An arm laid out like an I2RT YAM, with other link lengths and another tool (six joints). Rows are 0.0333 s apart.
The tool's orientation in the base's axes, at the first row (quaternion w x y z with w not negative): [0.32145, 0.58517, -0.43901, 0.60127]
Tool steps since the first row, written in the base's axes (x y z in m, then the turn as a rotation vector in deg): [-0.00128, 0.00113, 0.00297, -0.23, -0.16, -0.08]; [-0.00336, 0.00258, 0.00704, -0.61, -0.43, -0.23]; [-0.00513, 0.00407, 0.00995, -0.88, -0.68, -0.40]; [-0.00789, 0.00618, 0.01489, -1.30, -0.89, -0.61]
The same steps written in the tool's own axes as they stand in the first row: [0.00292, 0.00024, -0.00177, -0.03, 0.28, 0.05]; [0.00698, 0.00090, -0.00424, -0.11, 0.76, 0.15]; [0.00985, 0.00145, -0.00654, -0.21, 1.13, 0.27]; [0.01475, 0.00232, -0.00996, -0.35, 1.63, 0.30]
